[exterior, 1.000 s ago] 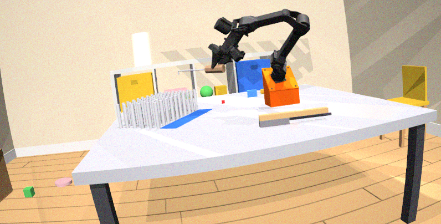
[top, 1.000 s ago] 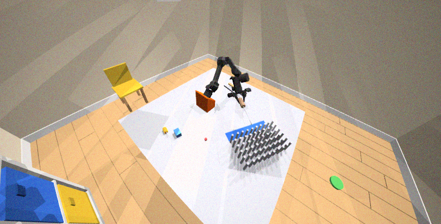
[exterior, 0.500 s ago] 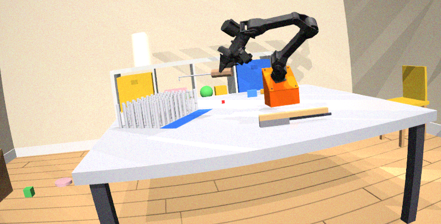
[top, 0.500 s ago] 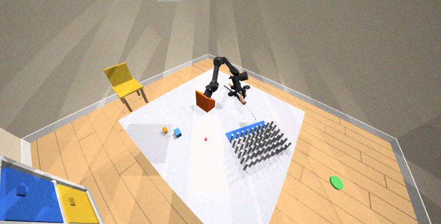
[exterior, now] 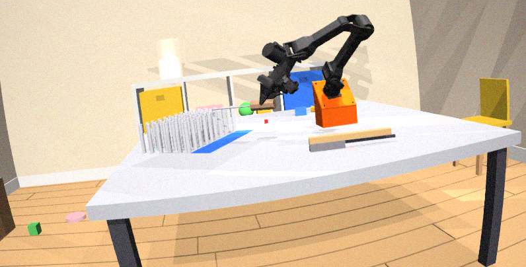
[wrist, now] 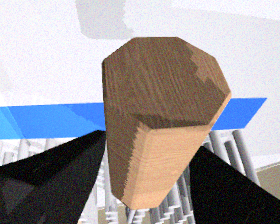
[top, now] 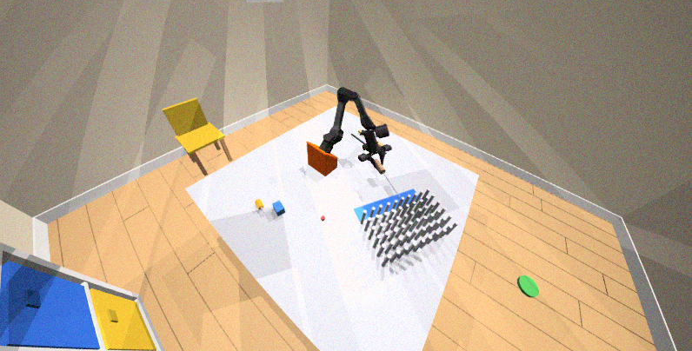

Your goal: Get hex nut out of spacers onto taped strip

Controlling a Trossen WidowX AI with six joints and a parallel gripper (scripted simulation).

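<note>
The blue taped strip lies 14 cm ahead of my gripper tip, 13 cm below it and 10 cm to the right of it. Also, from my gripper tip: small red cube: 38 cm to the right, 12 cm below, 12 cm behind; then yellow piece: 50 cm to the right, 42 cm behind, 11 cm below; then blue block: 46 cm to the right, 33 cm behind, 11 cm below.
</note>
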